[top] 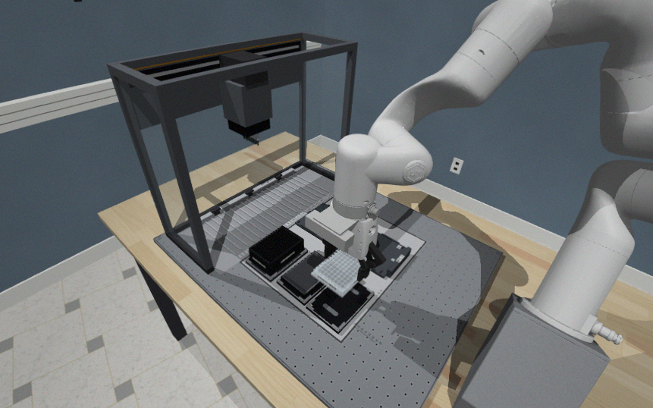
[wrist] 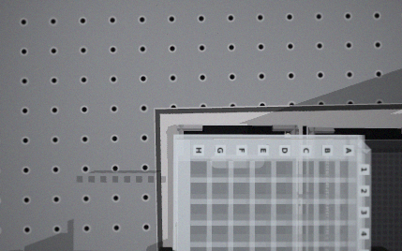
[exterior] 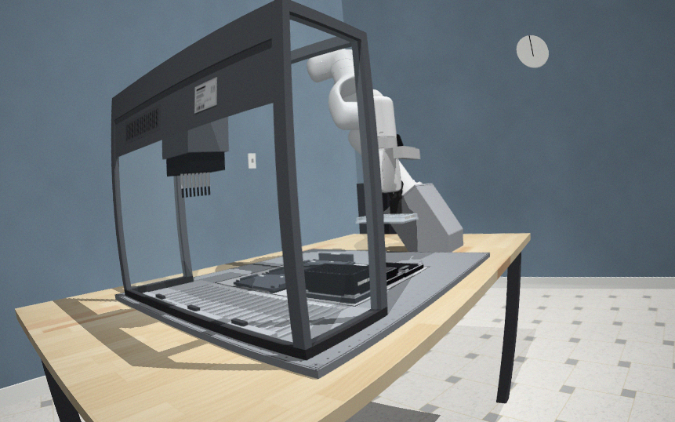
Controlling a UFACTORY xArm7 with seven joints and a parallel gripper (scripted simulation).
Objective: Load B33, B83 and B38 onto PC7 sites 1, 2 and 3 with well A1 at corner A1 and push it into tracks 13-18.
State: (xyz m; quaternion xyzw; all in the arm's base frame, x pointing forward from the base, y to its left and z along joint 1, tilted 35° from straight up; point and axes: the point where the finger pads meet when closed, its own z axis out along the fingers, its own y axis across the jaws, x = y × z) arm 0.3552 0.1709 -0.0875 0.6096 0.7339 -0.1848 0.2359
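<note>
Now: the carrier PC7 170 mm to the right of my hand, 150 mm ahead of it and 130 mm below it. Round my hand: nest S1: 140 mm below; then 96-well plate B38: 10 mm below; then white corner mark: 130 mm below, 70 mm ahead, 60 mm to the right.
</note>
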